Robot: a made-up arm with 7 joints.
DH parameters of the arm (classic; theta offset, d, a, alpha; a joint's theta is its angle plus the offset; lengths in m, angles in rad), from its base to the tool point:
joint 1: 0 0.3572 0 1.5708
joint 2: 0 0.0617 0 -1.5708
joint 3: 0 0.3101 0.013 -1.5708
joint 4: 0 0.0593 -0.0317 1.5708
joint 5: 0 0.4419 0 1.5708
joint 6: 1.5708 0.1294 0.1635 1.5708
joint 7: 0 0.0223 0 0
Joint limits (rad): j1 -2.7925..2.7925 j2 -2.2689..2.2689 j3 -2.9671..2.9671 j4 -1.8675..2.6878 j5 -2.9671..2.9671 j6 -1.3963..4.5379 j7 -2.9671..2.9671
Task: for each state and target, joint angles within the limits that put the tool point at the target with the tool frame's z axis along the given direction. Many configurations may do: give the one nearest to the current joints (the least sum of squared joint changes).
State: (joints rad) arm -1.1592 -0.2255 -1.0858 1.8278 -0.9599 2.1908 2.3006
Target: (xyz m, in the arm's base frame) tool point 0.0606 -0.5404 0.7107 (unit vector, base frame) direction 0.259 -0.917 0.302
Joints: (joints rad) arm -0.6292 -0.5193 -1.0780 1.6113 -0.2397 2.3238 2.3006
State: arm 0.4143 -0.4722 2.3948 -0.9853 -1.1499 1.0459 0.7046
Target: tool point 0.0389 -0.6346 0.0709 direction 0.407 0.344 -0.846
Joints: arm -0.4666 -1.2562 2.3799 -1.4664 -1.6682 0.2863 0.7046
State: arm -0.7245 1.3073 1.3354 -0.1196 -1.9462 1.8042 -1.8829
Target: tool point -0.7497 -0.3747 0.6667 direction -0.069 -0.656 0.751
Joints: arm 0.0178 0.8934 1.5249 -0.4464 -2.1099 0.8532 -1.8829
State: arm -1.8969 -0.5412 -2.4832 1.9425 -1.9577 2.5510 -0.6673
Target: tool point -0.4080 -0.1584 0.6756 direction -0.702 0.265 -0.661
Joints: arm -1.5774 -0.8774 -2.5024 1.8267 -2.2051 2.8387 -0.6673
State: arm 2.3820 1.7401 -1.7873 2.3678 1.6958 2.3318 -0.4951
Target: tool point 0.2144 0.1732 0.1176 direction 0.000 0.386 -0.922
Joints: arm 2.5733 1.6088 -2.0810 2.0863 1.2543 2.3273 -0.4951
